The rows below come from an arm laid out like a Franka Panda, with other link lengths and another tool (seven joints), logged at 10 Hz.
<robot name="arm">
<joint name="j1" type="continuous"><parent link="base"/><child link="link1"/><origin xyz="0 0 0.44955" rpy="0 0 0"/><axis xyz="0 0 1"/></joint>
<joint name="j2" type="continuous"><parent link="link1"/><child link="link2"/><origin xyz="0 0 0" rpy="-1.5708 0 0"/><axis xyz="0 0 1"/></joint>
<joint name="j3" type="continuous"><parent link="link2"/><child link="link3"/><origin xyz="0 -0.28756 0" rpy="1.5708 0 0"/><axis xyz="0 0 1"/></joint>
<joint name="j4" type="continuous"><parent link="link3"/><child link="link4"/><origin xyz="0.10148 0 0" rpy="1.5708 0 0"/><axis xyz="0 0 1"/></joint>
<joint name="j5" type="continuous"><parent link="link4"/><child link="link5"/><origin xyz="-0.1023 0.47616 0" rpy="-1.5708 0 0"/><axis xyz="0 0 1"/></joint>
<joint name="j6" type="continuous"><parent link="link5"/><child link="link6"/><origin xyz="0 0 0" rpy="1.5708 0 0"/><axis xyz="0 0 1"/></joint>
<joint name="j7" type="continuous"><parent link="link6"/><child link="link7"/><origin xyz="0.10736 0 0" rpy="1.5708 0 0"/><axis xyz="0 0 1"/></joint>
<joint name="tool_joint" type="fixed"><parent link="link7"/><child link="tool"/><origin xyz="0.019 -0.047 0.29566" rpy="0 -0.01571 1.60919"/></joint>
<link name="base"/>
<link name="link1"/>
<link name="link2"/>
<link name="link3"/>
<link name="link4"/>
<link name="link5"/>
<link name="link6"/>
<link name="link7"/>
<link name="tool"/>
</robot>
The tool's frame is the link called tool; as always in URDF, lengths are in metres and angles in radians. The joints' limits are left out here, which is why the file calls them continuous.
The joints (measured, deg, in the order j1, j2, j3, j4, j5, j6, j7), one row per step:
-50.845, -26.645, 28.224, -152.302, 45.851, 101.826, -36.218
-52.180, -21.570, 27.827, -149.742, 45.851, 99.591, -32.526
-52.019, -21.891, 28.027, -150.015, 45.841, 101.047, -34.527
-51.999, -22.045, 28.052, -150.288, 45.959, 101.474, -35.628
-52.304, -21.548, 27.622, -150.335, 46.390, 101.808, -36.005
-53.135, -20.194, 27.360, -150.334, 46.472, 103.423, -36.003
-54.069, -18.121, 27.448, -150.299, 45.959, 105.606, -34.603
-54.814, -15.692, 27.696, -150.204, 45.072, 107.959, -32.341
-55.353, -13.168, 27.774, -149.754, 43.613, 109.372, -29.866
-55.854, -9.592, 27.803, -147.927, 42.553, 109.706, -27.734
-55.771, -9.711, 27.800, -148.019, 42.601, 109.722, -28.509
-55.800, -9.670, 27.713, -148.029, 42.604, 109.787, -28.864
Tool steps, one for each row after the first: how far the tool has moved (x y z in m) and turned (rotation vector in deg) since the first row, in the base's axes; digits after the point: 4 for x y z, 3 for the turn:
0.0048, 0.0007, -0.0050, 4.604, 4.273, -3.132
0.0067, -0.0017, -0.0071, 3.363, 2.347, -1.900
0.0060, -0.0023, -0.0083, 3.120, 1.534, -1.302
0.0073, -0.0071, -0.0095, 3.665, 1.140, -2.128
0.0100, -0.0191, -0.0183, 3.614, 1.034, -3.937
0.0113, -0.0314, -0.0344, 3.231, 2.318, -6.450
0.0113, -0.0411, -0.0538, 2.722, 4.406, -9.069
0.0091, -0.0473, -0.0709, 2.532, 6.971, -10.932
0.0137, -0.0493, -0.0818, 3.666, 9.115, -12.165
0.0130, -0.0483, -0.0813, 3.626, 8.611, -11.537
0.0128, -0.0491, -0.0815, 3.634, 8.372, -11.404

